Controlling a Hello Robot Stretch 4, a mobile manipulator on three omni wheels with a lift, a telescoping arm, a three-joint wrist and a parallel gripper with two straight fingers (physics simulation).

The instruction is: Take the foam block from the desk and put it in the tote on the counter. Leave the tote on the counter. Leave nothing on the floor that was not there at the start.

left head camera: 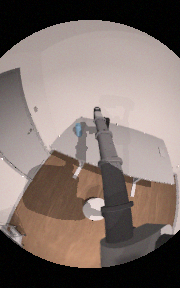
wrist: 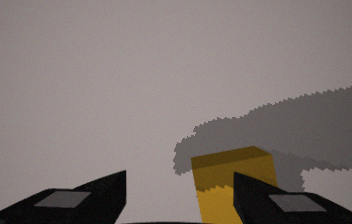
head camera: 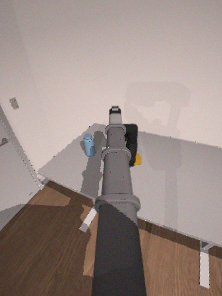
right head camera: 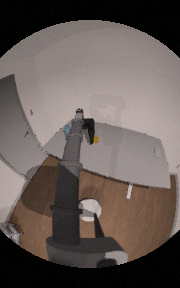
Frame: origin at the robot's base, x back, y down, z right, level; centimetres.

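Where they show: gripper, fingertip midpoint: [wrist: 179,187] [head camera: 130,162] [right head camera: 91,140]; robot's base, origin of the base link: [left head camera: 94,208] [right head camera: 88,209].
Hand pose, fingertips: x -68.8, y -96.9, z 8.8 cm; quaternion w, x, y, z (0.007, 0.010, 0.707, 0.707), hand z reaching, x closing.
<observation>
Each offset is from my fingertips to the top centre of the thing. Level surfaces: height alone.
The yellow foam block @(dz +2.5, dx -4.7, dy +0.0 cm) [head camera: 138,160] [right head camera: 96,139] [wrist: 216,176] rests on the grey desk @(dy +4.5 cm) [head camera: 185,175] [left head camera: 145,150] [right head camera: 140,160]. In the wrist view it stands right of centre, and the right finger covers part of its right side; its lower end is cut off by the frame's edge. My gripper [wrist: 179,187] is open and above the desk, with the block a little right of the middle between the fingers. In the head view the arm and the dark wrist hide part of the block's surroundings. The tote and the counter do not show.
A blue bottle @(dz -27.4, dx -13.9, dy -12.0 cm) [head camera: 89,145] [left head camera: 78,129] [right head camera: 67,130] stands on the desk, left of the arm. A door [left head camera: 12,120] is at the left. A round white object [left head camera: 94,209] [right head camera: 90,210] is low over the wood floor. A wall rises behind the desk.
</observation>
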